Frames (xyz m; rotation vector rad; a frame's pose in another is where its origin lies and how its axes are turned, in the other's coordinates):
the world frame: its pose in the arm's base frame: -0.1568 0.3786 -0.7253 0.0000 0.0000 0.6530
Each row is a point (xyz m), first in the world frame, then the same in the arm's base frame.
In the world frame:
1: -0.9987 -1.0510 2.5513
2: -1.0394 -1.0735 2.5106
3: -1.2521 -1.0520 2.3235
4: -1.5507 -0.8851 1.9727
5: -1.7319 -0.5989 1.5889
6: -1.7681 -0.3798 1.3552
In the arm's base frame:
1: -0.3115 -1.0630 1.8260
2: -0.3301 -1.1056 1.7853
3: -0.5121 -1.2177 1.5982
4: -0.8507 -1.2666 1.2474
5: -1.1685 -1.1493 0.8636
6: -1.3304 -0.9973 0.6299

